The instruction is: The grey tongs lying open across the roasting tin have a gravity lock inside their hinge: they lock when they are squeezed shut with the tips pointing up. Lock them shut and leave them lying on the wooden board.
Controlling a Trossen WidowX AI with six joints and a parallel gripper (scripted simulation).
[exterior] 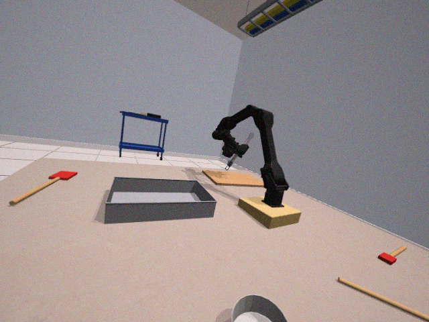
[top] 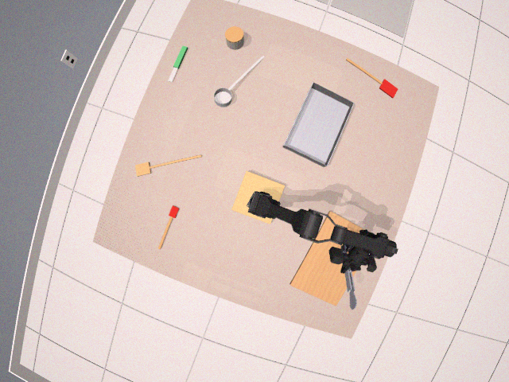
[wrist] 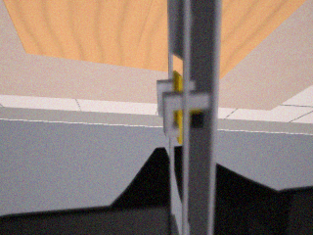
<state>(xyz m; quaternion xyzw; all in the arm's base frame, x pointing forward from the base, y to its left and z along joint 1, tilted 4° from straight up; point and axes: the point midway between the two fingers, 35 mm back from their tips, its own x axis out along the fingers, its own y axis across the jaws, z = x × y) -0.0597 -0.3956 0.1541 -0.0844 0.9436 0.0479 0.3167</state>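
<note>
Now: gripper tip 10 mm short of the wooden board and 140 mm above it. From my gripper tip the other things lie so: grey roasting tin: 490 mm ahead, 330 mm to the left, 120 mm below.
</note>
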